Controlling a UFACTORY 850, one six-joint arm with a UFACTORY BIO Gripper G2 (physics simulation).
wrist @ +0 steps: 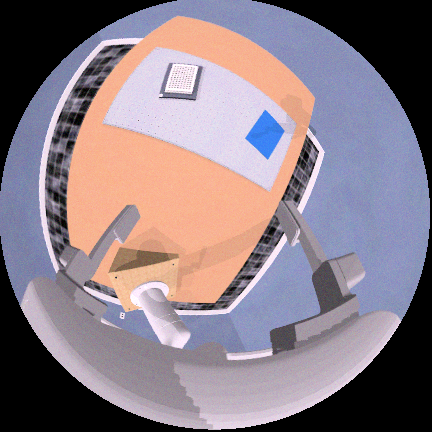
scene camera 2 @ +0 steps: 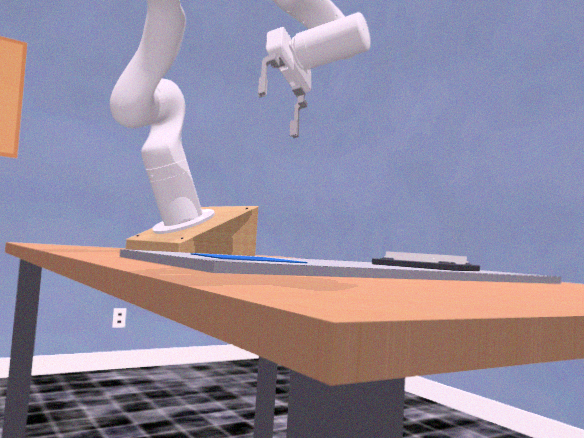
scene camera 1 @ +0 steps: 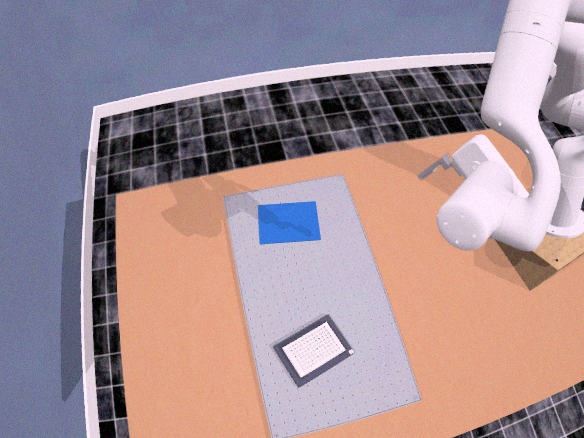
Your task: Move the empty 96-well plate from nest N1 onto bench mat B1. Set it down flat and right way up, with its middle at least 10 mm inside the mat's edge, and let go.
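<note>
The white 96-well plate lies flat in the dark frame of nest N1, turned at an angle on the grey perforated board. The blue bench mat B1 lies flat toward the other end of the same board, with the arm's shadow across it. My gripper is open and empty, high above the table and well away from both plate and mat. In scene camera 1 one finger shows and the other is hidden.
The grey board bears nest and mat, slightly raised on the orange table. The arm's base stands on a wooden wedge beside the board. A small white knob marks one nest corner.
</note>
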